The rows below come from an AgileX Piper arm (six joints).
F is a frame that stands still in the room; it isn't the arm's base.
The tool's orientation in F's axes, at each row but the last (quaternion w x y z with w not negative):
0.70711, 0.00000, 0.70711, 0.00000
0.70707, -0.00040, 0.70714, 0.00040
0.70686, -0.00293, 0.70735, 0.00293
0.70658, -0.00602, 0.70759, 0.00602
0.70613, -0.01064, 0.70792, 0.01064
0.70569, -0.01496, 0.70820, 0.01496
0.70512, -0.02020, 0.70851, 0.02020
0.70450, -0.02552, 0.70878, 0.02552
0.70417, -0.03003, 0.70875, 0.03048
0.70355, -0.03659, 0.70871, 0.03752
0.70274, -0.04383, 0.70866, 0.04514
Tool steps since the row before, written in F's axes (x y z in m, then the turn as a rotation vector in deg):
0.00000, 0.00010, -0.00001, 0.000, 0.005, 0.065
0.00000, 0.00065, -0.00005, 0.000, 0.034, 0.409
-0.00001, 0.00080, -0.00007, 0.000, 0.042, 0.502
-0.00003, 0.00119, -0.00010, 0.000, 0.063, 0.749
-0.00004, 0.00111, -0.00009, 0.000, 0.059, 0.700
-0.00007, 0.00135, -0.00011, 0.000, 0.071, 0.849
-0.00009, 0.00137, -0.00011, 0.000, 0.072, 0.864
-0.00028, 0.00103, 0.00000, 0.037, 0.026, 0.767
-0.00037, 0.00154, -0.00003, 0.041, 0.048, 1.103
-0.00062, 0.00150, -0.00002, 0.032, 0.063, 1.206
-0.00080, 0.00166, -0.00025, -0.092, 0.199, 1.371
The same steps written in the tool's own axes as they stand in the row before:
0.00001, 0.00010, 0.00000, -0.065, 0.005, 0.000
0.00005, 0.00065, 0.00000, -0.409, 0.034, 0.000
0.00007, 0.00080, 0.00000, -0.502, 0.042, 0.000
0.00010, 0.00119, -0.00001, -0.749, 0.063, 0.000
0.00009, 0.00111, -0.00001, -0.700, 0.059, 0.000
0.00011, 0.00135, -0.00001, -0.849, 0.071, 0.000
0.00011, 0.00137, -0.00001, -0.864, 0.072, 0.000
0.00000, 0.00105, -0.00020, -0.767, 0.023, 0.034
0.00003, 0.00157, -0.00024, -1.103, 0.045, 0.038
0.00003, 0.00156, -0.00046, -1.206, 0.061, 0.030
0.00026, 0.00175, -0.00058, -1.370, 0.212, -0.078

